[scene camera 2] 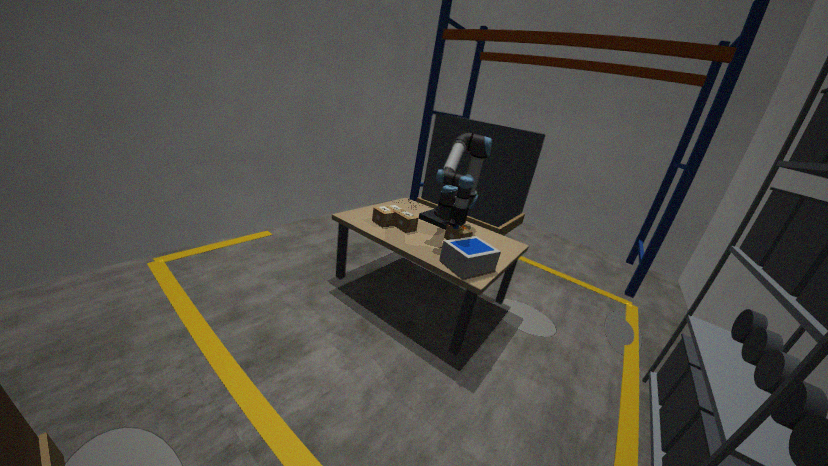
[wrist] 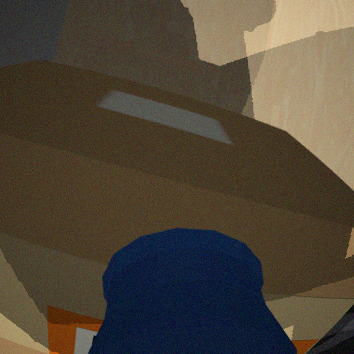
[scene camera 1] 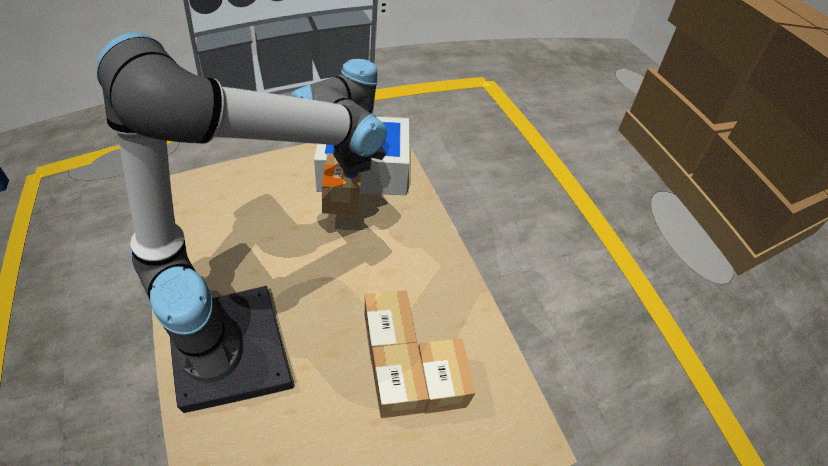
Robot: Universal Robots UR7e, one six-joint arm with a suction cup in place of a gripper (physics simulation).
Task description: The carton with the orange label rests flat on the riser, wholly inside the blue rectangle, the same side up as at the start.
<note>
The table carries a riser [scene camera 1: 389, 176]. Further things: the suction cup [wrist: 181, 283].
The riser also shows in scene camera 2 [scene camera 2: 470, 256].
</note>
